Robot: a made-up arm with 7 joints. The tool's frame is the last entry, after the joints.
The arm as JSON. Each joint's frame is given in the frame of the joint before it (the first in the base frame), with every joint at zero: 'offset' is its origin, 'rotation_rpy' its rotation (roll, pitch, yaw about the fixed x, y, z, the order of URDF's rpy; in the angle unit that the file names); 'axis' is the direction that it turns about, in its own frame. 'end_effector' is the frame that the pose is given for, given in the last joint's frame.
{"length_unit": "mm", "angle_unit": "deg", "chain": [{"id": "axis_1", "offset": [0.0, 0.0, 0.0], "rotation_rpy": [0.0, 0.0, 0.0], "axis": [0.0, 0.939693, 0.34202]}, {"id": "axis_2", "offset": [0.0, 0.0, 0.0], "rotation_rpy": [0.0, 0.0, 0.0], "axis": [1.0, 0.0, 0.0]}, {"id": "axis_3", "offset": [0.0, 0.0, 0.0], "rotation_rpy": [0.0, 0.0, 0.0], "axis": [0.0, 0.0, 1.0]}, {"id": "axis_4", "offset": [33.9, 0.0, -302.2], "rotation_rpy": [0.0, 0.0, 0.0], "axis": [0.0, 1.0, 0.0]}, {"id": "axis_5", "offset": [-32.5, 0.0, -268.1], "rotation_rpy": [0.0, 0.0, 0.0], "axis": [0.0, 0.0, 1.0]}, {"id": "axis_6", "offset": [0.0, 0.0, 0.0], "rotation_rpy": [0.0, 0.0, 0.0], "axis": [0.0, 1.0, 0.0]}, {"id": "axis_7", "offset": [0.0, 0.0, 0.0], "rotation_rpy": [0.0, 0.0, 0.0], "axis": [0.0, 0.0, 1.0]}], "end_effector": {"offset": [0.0, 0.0, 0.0], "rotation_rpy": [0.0, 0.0, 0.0]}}
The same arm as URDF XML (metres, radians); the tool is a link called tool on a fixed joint. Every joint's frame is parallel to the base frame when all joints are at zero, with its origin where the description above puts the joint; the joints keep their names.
<robot name="arm">
<link name="base"/>
<link name="link1"/>
<link name="link2"/>
<link name="link3"/>
<link name="link4"/>
<link name="link5"/>
<link name="link6"/>
<link name="link7"/>
<link name="tool"/>
<joint name="axis_1" type="continuous"><parent link="base"/><child link="link1"/><origin xyz="0.0000 0.0000 0.0000"/><axis xyz="0 0.9397 0.342"/></joint>
<joint name="axis_2" type="continuous"><parent link="link1"/><child link="link2"/><origin xyz="0.0000 0.0000 0.0000"/><axis xyz="1 0 0"/></joint>
<joint name="axis_3" type="continuous"><parent link="link2"/><child link="link3"/><origin xyz="0.0000 0.0000 0.0000"/><axis xyz="0 0 1"/></joint>
<joint name="axis_4" type="continuous"><parent link="link3"/><child link="link4"/><origin xyz="0.0339 0.0000 -0.3022"/><axis xyz="0 1 0"/></joint>
<joint name="axis_5" type="continuous"><parent link="link4"/><child link="link5"/><origin xyz="-0.0325 0.0000 -0.2681"/><axis xyz="0 0 1"/></joint>
<joint name="axis_6" type="continuous"><parent link="link5"/><child link="link6"/><origin xyz="0.0000 0.0000 0.0000"/><axis xyz="0 1 0"/></joint>
<joint name="axis_7" type="continuous"><parent link="link6"/><child link="link7"/><origin xyz="0.0000 0.0000 0.0000"/><axis xyz="0 0 1"/></joint>
<joint name="tool_joint" type="fixed"><parent link="link7"/><child link="tool"/><origin xyz="0.0000 0.0000 0.0000"/></joint>
</robot>

